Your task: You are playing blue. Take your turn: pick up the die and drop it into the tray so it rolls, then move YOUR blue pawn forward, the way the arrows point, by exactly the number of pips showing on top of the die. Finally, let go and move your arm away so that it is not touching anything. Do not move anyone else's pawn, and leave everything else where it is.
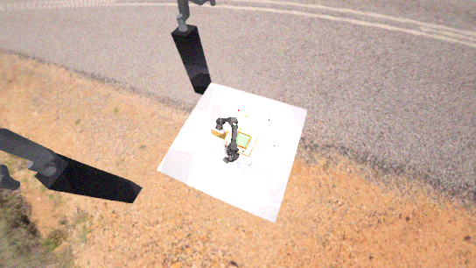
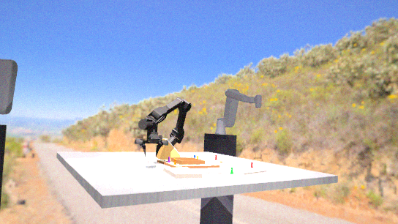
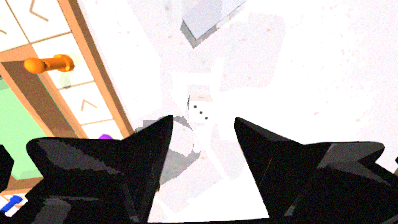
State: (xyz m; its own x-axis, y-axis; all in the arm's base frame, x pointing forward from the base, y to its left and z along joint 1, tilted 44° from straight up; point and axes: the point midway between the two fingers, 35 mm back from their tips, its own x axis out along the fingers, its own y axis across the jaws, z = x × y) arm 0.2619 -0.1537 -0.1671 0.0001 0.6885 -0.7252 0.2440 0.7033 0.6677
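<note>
Right now the white die is 3 cm below my gripper tip. The rest, counted from my gripper tip: orange pawn: 7 cm ahead, 12 cm to the left, 2 cm below; grey piece: 9 cm ahead, 3 cm to the right, 4 cm below; purple pawn: 2 cm behind, 13 cm to the left, 2 cm below.
</note>
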